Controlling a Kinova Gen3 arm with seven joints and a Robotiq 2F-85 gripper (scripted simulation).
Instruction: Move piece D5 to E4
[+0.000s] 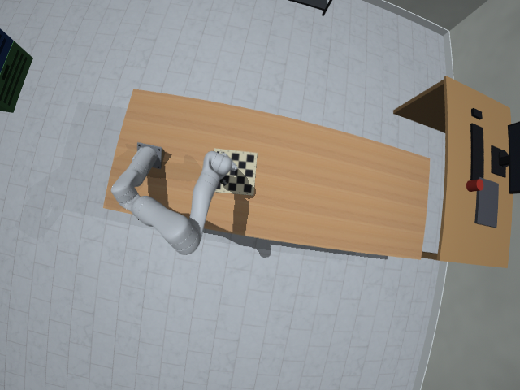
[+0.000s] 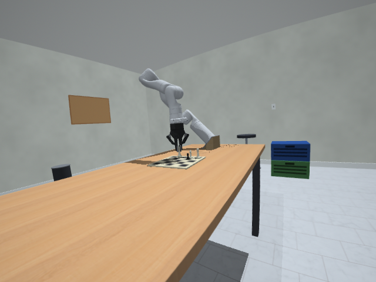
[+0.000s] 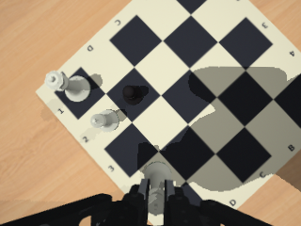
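My gripper is now 8 cm to the right of the black piece, 4 cm above it and 3 cm short of it. The rest, counted from my hand: small chessboard: 7 cm ahead, 5 cm to the left, 5 cm below.
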